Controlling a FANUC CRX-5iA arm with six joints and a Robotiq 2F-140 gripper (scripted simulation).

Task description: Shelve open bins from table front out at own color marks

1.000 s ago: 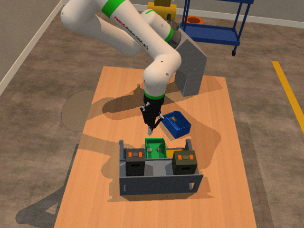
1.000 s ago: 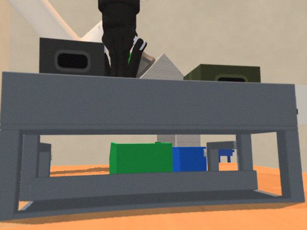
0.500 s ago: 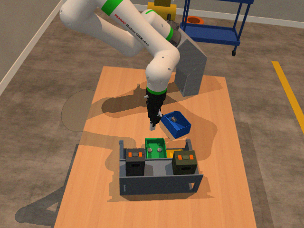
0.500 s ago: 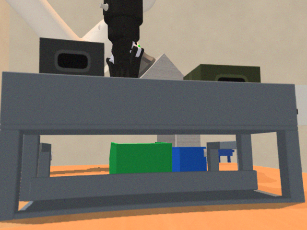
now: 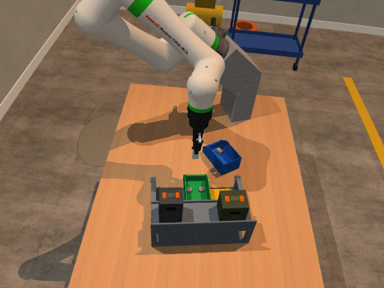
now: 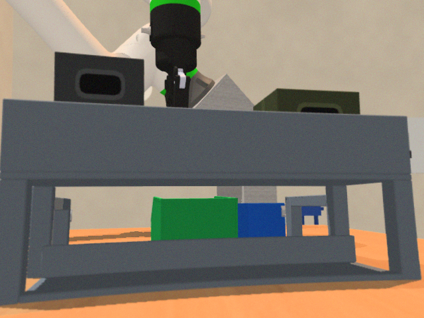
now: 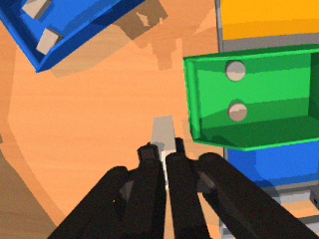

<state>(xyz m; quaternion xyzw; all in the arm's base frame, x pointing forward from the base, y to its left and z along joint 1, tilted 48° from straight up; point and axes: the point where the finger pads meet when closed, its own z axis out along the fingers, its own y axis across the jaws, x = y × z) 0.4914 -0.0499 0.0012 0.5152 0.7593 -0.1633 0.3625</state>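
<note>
Now: the green bin 110 mm ahead of my hand, 20 mm to the left of it and 110 mm below it. Round my hand: black box: 280 mm ahead, 70 mm to the right; then olive box: 240 mm ahead, 160 mm to the left, 10 mm below; then blue bin: 120 mm behind, 120 mm to the left, 120 mm below.
</note>
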